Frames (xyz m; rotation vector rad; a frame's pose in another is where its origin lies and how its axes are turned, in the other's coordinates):
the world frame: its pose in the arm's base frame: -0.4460 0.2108 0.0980 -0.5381 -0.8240 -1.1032
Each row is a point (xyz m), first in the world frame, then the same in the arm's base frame.
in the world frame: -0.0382 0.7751 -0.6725
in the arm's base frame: 0.4720 0.0246 -0.3229
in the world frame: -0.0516 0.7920 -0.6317
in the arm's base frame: 0.4722 0.0686 -0.3090
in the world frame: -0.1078 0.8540 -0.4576
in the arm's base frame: 0.4641 0.2521 -0.2490
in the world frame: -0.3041 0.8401 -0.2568
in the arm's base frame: 0.3475 0.5052 -0.2866
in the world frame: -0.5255 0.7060 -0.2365
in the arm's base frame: 0.1698 0.5937 -0.4539
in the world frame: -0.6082 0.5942 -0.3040
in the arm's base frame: 0.0694 0.5482 -0.5622
